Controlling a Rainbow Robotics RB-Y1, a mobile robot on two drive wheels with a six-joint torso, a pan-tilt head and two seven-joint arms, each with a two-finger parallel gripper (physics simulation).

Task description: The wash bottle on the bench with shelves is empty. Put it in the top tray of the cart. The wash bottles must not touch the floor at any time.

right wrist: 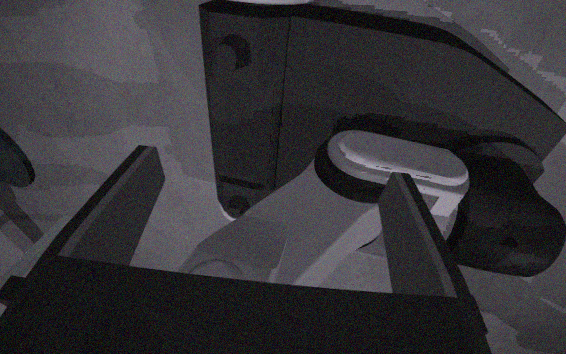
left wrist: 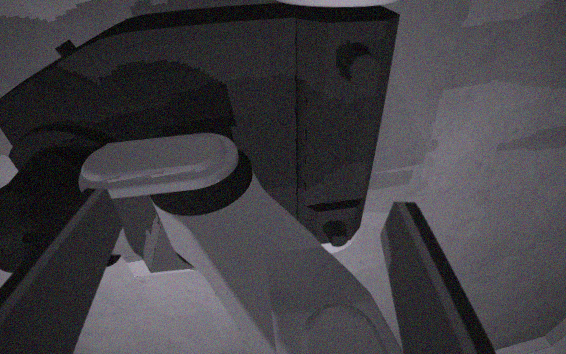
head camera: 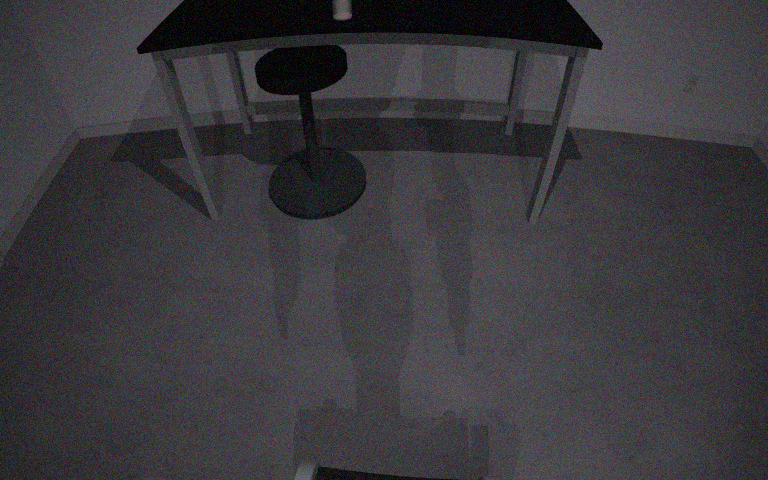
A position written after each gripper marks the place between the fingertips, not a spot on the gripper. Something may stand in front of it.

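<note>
Visible: the left gripper [left wrist: 250,213]; the right gripper [right wrist: 272,174].
</note>
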